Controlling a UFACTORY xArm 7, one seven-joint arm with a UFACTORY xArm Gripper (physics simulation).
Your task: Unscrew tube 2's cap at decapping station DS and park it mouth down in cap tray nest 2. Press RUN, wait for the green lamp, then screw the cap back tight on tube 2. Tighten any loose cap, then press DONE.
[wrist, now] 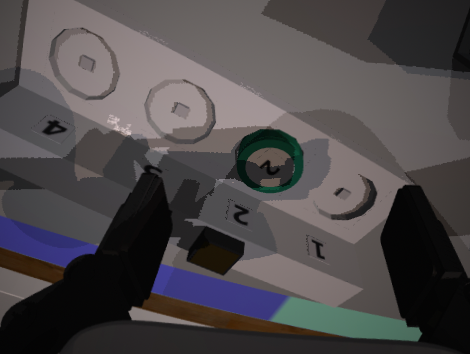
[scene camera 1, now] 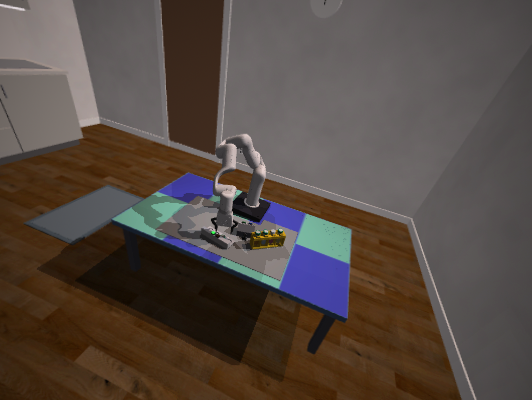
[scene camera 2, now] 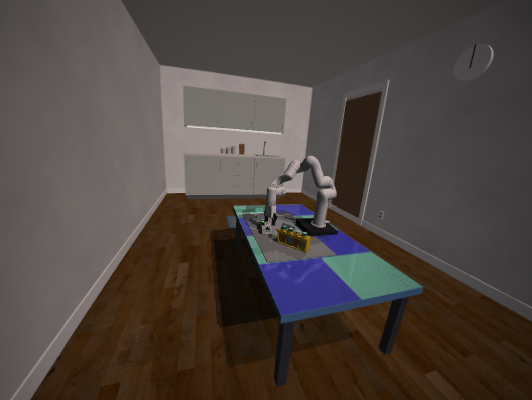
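Seen in the pictures: gripper, between the fingertips: (wrist: 276, 206) (scene camera 1: 223, 231) (scene camera 2: 269, 223); arm's base, origin of its link: (scene camera 1: 251, 203) (scene camera 2: 318, 224).
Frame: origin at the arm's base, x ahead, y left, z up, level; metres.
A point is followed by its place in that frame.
A green cap (wrist: 298, 162) @[x 0.430, y 0.005, z -0.015 m] with a pale disc marked 2 sits on the pale cap tray (wrist: 115, 55) @[x 0.413, y -0.096, z -0.029 m] at nest 2. Its labelled face is up, which looks like mouth down. The other three nests in the wrist view hold no cap. My gripper (wrist: 276, 206) @[x 0.428, y -0.008, z 0.023 m] (scene camera 1: 224, 229) @[x 0.428, y -0.008, z 0.023 m] (scene camera 2: 271, 221) @[x 0.428, y -0.008, z 0.023 m] is open and empty above the tray, its fingers apart on either side of the cap, which shows between them. A bright green spot (scene camera 1: 213, 232) @[x 0.470, y -0.059, z 0.018 m] shows at the left of the pale block; lamp or cap is too small to tell. RUN and DONE cannot be made out.
A yellow tube rack (scene camera 1: 253, 243) @[x 0.419, y 0.201, z 0.013 m] (scene camera 2: 306, 245) @[x 0.282, y 0.367, z 0.015 m] with several green-capped tubes stands right of the gripper in scene camera 1. A dark grey block (scene camera 1: 245, 229) @[x 0.333, y 0.103, z 0.019 m] lies behind, near the black arm base (scene camera 1: 262, 213) @[x 0.063, y 0.123, z -0.009 m]. All stand on a grey mat (scene camera 1: 272, 268) @[x 0.502, y 0.371, z -0.035 m] on the blue and green table.
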